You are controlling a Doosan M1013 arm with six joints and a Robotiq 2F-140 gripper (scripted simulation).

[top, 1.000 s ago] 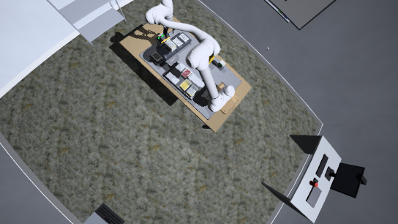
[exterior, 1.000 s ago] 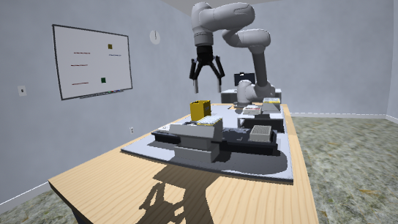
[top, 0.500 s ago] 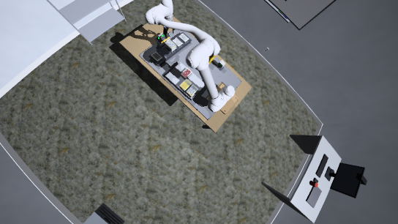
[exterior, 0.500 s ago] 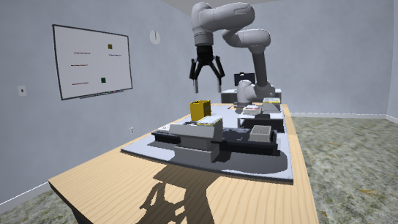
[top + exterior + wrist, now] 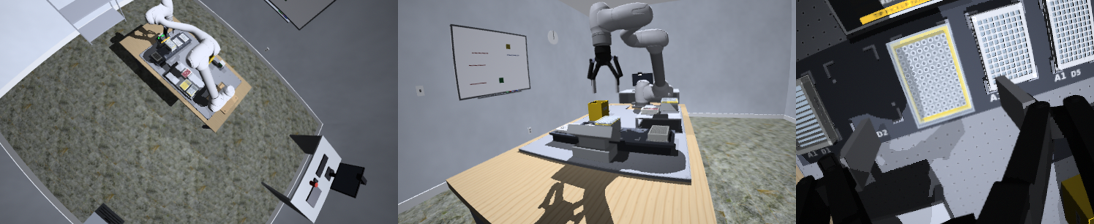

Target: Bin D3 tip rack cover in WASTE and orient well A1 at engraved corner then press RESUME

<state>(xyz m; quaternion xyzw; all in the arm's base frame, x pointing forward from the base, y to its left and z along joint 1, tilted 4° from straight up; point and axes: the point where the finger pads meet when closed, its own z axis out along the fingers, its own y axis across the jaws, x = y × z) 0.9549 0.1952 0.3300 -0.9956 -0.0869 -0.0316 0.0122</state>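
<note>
Now: hand 1 cm past the yellow-framed tip rack and 17 cm above it. Round my hand: yellow waste bin: 39 cm behind, 35 cm to the right, 23 cm below; then raised shelf: 52 cm behind, 12 cm to the left, 21 cm below; then red-topped labware item: 45 cm behind, 6 cm to the left, 20 cm below.
</note>
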